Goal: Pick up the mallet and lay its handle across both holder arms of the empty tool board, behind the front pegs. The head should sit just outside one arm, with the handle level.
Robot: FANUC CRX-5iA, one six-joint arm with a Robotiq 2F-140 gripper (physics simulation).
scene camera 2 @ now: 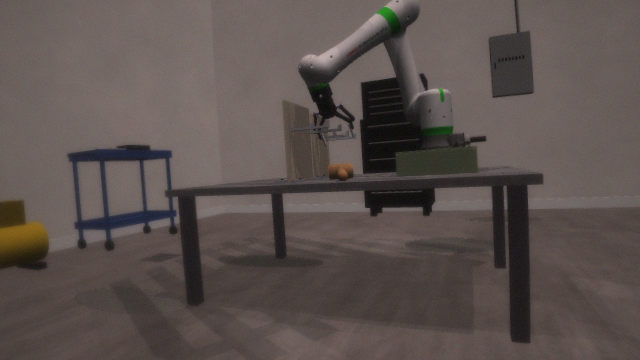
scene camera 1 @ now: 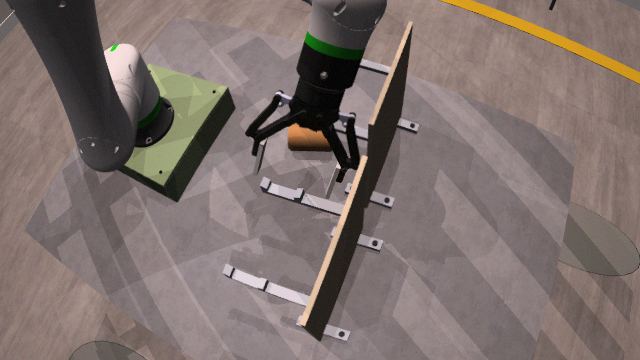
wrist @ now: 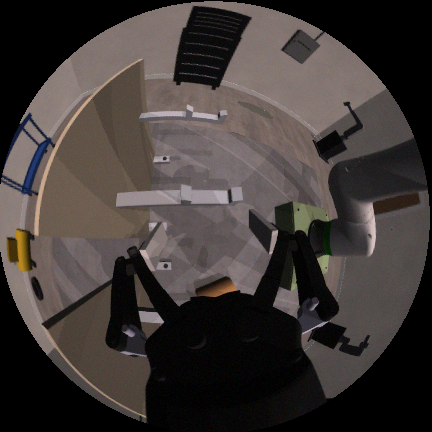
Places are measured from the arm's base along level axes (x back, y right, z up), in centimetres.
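Pixels of known places: gripper, fingertip midpoint: (scene camera 2: 339, 140) (scene camera 1: 292, 182) (wrist: 206, 224); arm's base at its link origin: (scene camera 2: 438, 149) (scene camera 1: 148, 122) (wrist: 316, 238).
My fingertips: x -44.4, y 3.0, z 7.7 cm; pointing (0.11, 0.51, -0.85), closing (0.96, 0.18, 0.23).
Note:
Ahead of a thing's pixels: the offset from my fingertips to its middle. "spot": to the spot under its first point.
The orange-brown mallet {dx +9.9, dy -27.5, dz -14.6 cm} (scene camera 1: 309, 138) (scene camera 2: 341, 171) (wrist: 216, 287) lies on the table; its handle is hidden behind the gripper in scene camera 1 and points toward scene camera 2. My gripper (scene camera 1: 296, 169) (scene camera 2: 337, 134) (wrist: 206, 224) is wide open and empty, well above the table and near the height of the holder arms. Two upright tool boards stand in a row. The nearer board {dx -8.5, dy +10.9, dz -1.6 cm} (scene camera 1: 336, 250) (wrist: 100, 170) bears two pegged arms, one {spot: dx -7.0, dy +2.4, dz +2.9 cm} (scene camera 1: 320, 201) (wrist: 207, 196) close to the fingertips, the other {spot: dx -8.8, dy +19.1, dz +3.0 cm} (scene camera 1: 285, 292) (wrist: 175, 116) farther off. The farther board {dx -5.5, dy -20.2, dz -0.9 cm} (scene camera 1: 392, 85) (wrist: 105, 350) stands beside the gripper, partly hidden.
The farther board's arms (scene camera 1: 375, 66) show partly behind the gripper. The right finger in scene camera 1 is close to the boards' edges. A green base block (scene camera 1: 187, 107) (scene camera 2: 435, 161) (wrist: 302, 212) carries the robot. A blue cart (scene camera 2: 120, 154) stands beyond the table (scene camera 2: 350, 186).

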